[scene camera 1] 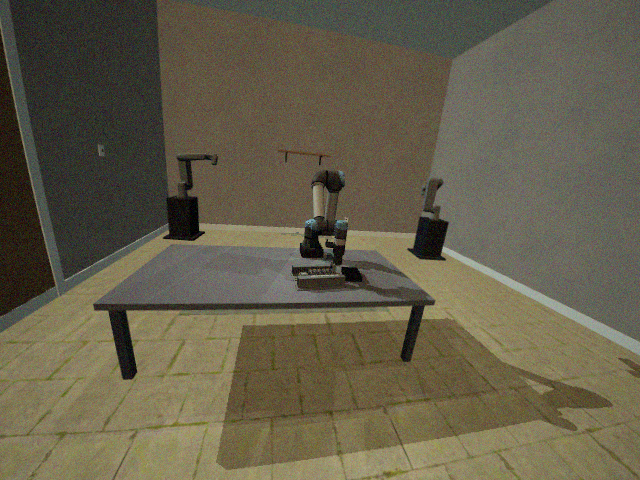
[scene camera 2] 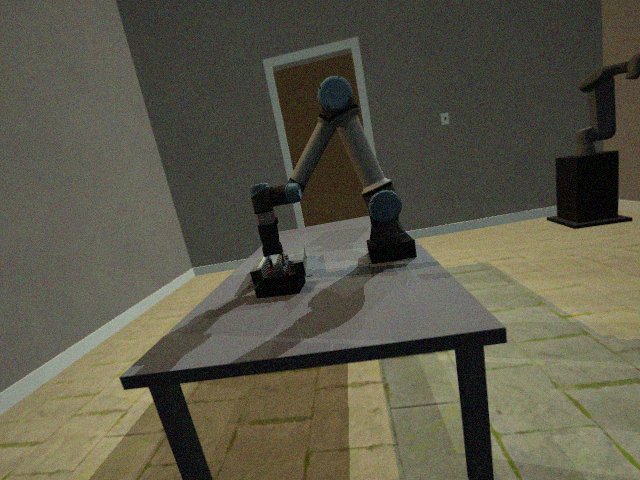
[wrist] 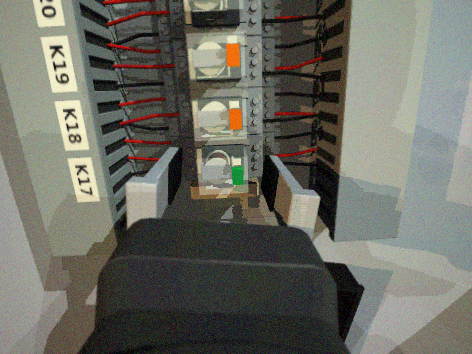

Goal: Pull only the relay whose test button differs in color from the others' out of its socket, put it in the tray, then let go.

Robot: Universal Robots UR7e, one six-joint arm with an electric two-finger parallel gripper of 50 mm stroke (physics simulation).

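Frame: origin at the arm's base, x back, y left, z down, level; metres.
Seen in the pictures: gripper, fingertip midpoint: point(scene camera 1: 332, 271) point(scene camera 2: 278, 266) point(wrist: 222, 168); arm's base at its link origin: point(scene camera 1: 310, 246) point(scene camera 2: 388, 239).
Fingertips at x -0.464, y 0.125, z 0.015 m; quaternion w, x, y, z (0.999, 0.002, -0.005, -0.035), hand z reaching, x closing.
Pixels of each thing's top centre, then the offset from my fingertips to it. "spot": a spot on its surface instead. Level surfaces: height alone.
- relay with the green test button, top centre: point(wrist: 223, 177) dx +0.000, dy -0.001, dz -0.021 m
- relay at a spot on its surface: point(wrist: 212, 6) spot: dx -0.017, dy -0.082, dz -0.019 m
- black tray at its top centre: point(wrist: 254, 333) point(scene camera 2: 280, 281) point(scene camera 1: 351, 271) dx +0.049, dy +0.144, dz +0.014 m
- left duct at a spot on its surface: point(wrist: 82, 227) spot: dx -0.078, dy +0.045, dz -0.014 m
- grey table at its surface level: dz +0.049 m
The relay with the green test button point(wrist: 218, 172) is in the row beside the K17 label in the wrist view. Two relays with orange buttons point(wrist: 215, 60) point(wrist: 217, 119) sit beside K19 and K18; another relay point(wrist: 212, 6) is cut off at the top, its button out of frame. My gripper point(wrist: 222, 168) point(scene camera 1: 338, 263) point(scene camera 2: 272, 254) is open and empty, pointing down. Its fingers stand on either side of the green-button relay, with a visible gap on each side. The black tray point(scene camera 1: 353, 274) point(scene camera 2: 280, 285) point(wrist: 344, 295) lies just past the row's end, partly hidden by the gripper body in the wrist view.
Slotted wire ducts point(wrist: 372, 130) point(scene camera 1: 320, 282) flank the relay row, with red and black wires running to the sockets. The left duct point(wrist: 82, 227) carries the labels. All stand on the grey table point(scene camera 1: 206, 279) point(scene camera 2: 403, 310). Two other robot arms on black pedestals point(scene camera 1: 182, 219) point(scene camera 1: 430, 237) stand beyond it.
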